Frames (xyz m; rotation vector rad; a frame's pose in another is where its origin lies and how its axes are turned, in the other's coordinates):
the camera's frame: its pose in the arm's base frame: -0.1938 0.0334 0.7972 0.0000 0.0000 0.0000
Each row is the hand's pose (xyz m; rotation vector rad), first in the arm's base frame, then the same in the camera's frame.
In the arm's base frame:
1: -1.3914 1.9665 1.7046 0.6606 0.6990 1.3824
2: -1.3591 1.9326 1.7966 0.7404 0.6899 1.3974
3: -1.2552 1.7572 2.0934 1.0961 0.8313 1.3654
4: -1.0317 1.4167 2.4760 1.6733 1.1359 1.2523
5: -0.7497 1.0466 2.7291 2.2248 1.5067 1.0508
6: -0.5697 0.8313 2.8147 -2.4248 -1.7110 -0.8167
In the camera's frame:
1: -1.1976 1.9331 0.9074 0.6606 0.6990 1.3824
2: -1.1653 1.8992 0.9994 0.7404 0.6899 1.3974
3: -1.0614 1.7238 1.2962 1.0961 0.8313 1.3654
4: -0.8379 1.3833 1.6788 1.6733 1.1359 1.2523
5: -0.5559 1.0132 1.9319 2.2248 1.5067 1.0508
6: -0.3759 0.7979 2.0175 -2.4248 -1.7110 -0.8167

